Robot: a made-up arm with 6 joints.
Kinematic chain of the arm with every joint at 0, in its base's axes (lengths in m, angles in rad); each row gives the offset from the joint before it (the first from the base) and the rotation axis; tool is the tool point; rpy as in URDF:
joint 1: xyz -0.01 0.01 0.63 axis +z
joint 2: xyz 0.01 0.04 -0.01 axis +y
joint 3: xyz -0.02 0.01 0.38 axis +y
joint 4: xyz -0.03 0 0.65 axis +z
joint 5: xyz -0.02 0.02 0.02 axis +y
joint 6: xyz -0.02 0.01 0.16 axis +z
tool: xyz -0.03 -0.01 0 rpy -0.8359 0.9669 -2.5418
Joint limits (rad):
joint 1: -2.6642..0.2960
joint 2: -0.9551..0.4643
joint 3: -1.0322..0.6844
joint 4: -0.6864..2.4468
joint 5: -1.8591..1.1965
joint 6: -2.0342..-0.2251
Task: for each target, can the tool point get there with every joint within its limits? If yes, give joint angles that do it. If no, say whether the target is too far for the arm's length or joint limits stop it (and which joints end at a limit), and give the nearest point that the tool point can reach.
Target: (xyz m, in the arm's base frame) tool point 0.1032 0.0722 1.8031
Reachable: yes | joints -1.2160 0.1658 -0.1623 1.6102 0.9351 -0.7031
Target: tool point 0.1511 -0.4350 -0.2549
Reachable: no: joint limits stop it (at a limit: joint 1, joint 2, joint 3) | nearest point 0.7311 0.2673 0.4058 | short by 1.125 m
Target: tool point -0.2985 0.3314 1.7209
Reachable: yes | joints -0.6509 -0.6435 0.4996 1.7333 0.6563 -0.5363
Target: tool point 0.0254 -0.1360 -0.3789
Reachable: no: joint limits stop it (at a limit: joint 1, joint 2, joint 3) | nearest point -0.7650 -0.1993 0.3864 | short by 1.102 m
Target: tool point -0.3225 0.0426 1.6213
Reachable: yes | joints -0.4060 -0.4058 0.4306 1.1181 -1.3942 -1.1036
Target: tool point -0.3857 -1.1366 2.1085
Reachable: no: too far | nearest point -0.2380 -0.6858 1.5902 | short by 0.703 m
